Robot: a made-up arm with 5 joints. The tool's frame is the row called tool. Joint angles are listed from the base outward.
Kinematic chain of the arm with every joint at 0, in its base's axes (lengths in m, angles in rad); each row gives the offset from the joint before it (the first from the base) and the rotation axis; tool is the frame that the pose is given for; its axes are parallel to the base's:
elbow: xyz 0 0 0.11 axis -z
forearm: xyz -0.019 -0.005 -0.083 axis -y
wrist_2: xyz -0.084 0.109 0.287 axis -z
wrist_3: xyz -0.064 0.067 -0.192 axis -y
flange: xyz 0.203 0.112 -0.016 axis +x
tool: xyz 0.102 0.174 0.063
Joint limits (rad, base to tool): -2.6..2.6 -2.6..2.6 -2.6..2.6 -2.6..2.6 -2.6..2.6
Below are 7 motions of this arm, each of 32 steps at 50 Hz.
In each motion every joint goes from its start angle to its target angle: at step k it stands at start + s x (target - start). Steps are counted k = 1, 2, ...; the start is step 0. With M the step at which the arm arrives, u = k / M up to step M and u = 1 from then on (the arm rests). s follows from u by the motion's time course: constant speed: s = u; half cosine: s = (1 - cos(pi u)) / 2; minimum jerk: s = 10 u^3 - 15 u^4 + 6 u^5.
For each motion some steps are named. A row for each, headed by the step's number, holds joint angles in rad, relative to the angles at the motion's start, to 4 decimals.
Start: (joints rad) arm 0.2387 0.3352 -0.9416 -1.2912 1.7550
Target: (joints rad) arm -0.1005 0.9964 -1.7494 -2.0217 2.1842
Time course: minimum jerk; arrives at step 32
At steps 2, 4, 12, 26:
2: -0.0008 0.0015 -0.0018 -0.0016 0.0010
4: -0.0054 0.0106 -0.0130 -0.0117 0.0069
12: -0.0934 0.1820 -0.2223 -0.2010 0.1181
26: -0.3227 0.6290 -0.7684 -0.6949 0.4083

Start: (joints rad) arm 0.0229 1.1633 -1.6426 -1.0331 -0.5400
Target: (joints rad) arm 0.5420 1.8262 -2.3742 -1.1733 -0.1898
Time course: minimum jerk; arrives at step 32
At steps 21, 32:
21: 0.4020 0.5134 -0.5666 -0.1086 0.2712
32: 0.5191 0.6629 -0.7316 -0.1402 0.3502

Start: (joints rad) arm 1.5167 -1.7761 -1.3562 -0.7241 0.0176
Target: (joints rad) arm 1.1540 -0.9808 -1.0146 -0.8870 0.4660
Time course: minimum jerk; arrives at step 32
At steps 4, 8, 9, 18, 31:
4: -0.0058 0.0128 0.0055 -0.0026 0.0072
8: -0.0375 0.0823 0.0354 -0.0169 0.0464
9: -0.0505 0.1107 0.0475 -0.0227 0.0624
18: -0.2234 0.4899 0.2104 -0.1003 0.2762
31: -0.3626 0.7951 0.3415 -0.1629 0.4483

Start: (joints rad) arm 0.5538 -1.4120 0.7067 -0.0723 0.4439
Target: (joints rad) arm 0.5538 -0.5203 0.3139 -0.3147 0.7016
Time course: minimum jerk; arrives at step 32
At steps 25, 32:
25: 0.0000 0.8263 -0.3640 -0.2246 0.2388
32: 0.0000 0.8917 -0.3928 -0.2424 0.2577

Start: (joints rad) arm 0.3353 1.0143 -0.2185 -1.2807 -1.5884
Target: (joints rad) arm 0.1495 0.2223 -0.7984 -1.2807 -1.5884
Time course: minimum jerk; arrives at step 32
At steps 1, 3, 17, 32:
1: -0.0001 -0.0002 -0.0002 0.0000 0.0000
3: -0.0013 -0.0056 -0.0041 0.0000 0.0000
17: -0.1038 -0.4423 -0.3238 0.0000 0.0000
32: -0.1858 -0.7920 -0.5799 0.0000 0.0000

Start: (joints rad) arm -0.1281 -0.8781 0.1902 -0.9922 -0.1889
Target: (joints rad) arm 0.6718 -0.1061 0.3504 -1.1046 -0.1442
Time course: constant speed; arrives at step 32
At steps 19, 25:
19: 0.4749 0.4584 0.0951 -0.0667 0.0265
25: 0.6249 0.6031 0.1252 -0.0878 0.0349

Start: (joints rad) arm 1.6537 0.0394 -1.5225 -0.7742 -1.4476
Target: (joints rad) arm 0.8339 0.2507 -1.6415 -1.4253 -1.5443
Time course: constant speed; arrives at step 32
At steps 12, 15, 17, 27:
12: -0.3074 0.0792 -0.0446 -0.2442 -0.0363
15: -0.3843 0.0990 -0.0558 -0.3052 -0.0453
17: -0.4355 0.1123 -0.0632 -0.3459 -0.0514
27: -0.6917 0.1783 -0.1004 -0.5494 -0.0816

